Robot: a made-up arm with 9 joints.
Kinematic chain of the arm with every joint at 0, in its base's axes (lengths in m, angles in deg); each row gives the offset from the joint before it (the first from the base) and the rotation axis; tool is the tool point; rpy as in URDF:
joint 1: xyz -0.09 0.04 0 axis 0.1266 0.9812 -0.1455
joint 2: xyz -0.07 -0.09 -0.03 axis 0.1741 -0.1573 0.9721
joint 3: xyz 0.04 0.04 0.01 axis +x
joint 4: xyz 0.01 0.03 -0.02 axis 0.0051 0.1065 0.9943
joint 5: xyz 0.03 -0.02 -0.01 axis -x
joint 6: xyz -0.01 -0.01 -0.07 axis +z
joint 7: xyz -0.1 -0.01 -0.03 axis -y
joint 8: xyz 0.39 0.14 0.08 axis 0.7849 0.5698 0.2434
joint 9: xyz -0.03 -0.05 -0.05 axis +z
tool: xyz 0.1 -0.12 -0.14 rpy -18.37 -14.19 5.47
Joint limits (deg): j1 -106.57..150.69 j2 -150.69..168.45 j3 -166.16..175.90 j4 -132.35..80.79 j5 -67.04..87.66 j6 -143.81..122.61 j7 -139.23..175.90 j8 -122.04..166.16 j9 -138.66..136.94
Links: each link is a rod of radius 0.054 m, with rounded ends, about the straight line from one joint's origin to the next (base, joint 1, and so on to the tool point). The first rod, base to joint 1, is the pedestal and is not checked.
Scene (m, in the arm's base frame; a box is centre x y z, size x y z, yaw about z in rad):
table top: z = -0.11
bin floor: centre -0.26 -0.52 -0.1 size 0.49 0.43 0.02 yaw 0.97
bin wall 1: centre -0.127 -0.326 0 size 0.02 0.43 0.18 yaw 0.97
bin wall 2: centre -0.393 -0.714 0 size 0.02 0.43 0.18 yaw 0.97
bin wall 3: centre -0.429 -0.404 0 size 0.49 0.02 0.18 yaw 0.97
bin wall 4: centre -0.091 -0.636 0 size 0.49 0.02 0.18 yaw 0.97
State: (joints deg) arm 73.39 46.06 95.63 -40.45 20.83 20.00 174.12 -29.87 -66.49
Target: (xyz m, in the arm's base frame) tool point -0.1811 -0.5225 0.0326
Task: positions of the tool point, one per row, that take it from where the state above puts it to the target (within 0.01 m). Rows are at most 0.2 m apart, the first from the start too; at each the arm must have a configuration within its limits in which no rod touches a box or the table.
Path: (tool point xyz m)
1: -0.3038 -0.3659 0.2538
2: -0.2620 -0.4616 0.1571
3: -0.1811 -0.5225 0.0326

